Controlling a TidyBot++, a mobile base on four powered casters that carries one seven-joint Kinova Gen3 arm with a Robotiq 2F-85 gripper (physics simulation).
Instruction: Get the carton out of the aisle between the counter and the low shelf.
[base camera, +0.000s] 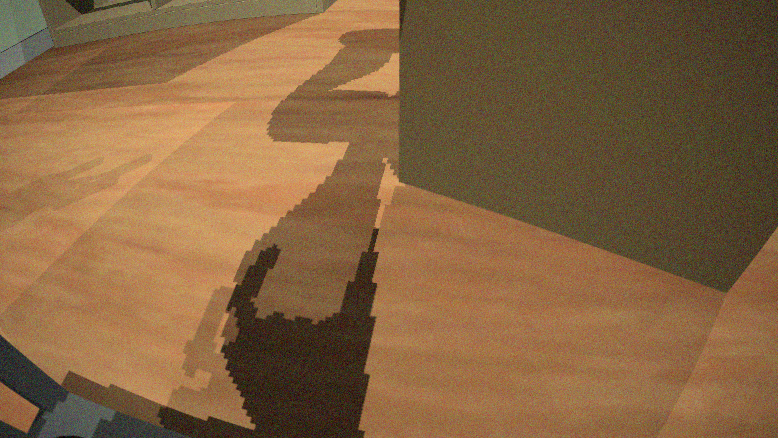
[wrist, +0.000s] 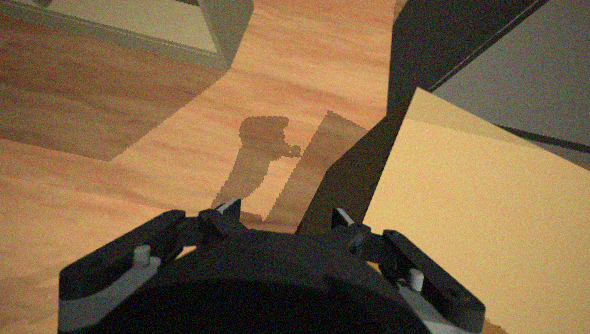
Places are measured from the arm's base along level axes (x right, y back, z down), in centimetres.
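Where they show: gripper, fingertip midpoint: (wrist: 286, 213).
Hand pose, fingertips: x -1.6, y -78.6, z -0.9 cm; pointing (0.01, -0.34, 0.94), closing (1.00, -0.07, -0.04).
After its pixels a point has its place.
The carton (base camera: 587, 130) {x 15.8, y -46.3, z 25.3 cm} (wrist: 480, 210) {x 18.0, y -82.1, z -1.0 cm} is a large box. In the base view its shaded olive side fills the upper right; in the wrist view its lit yellow top and a dark side show at the right. The low shelf (base camera: 190, 22) {x -78.3, y -130.9, z 38.6 cm} (wrist: 240, 30) {x -31.1, y -146.7, z 36.2 cm} is pale greenish and stands at the upper left of both views. The counter (wrist: 417, 52) {x 33.9, y -137.5, z 23.8 cm}, dark with a grey surface, is at the upper right of the wrist view, behind the carton. My gripper (wrist: 286, 213) {x -1.6, y -78.6, z -0.9 cm} is open and empty, its right finger in front of the carton's dark side. Whether carton and counter touch is hidden.
Wooden floor (base camera: 108, 217) {x -43.6, y -42.7, z 39.6 cm} (wrist: 310, 60) {x -0.8, y -142.9, z 39.6 cm} runs between the low shelf and the carton, with arm and carton shadows on it. A pale wall (base camera: 19, 21) {x -161.4, y -127.9, z 23.6 cm} stands at the far left of the base view. Part of my own base (base camera: 27, 364) {x -23.0, y -14.8, z 24.1 cm} shows at its lower left.
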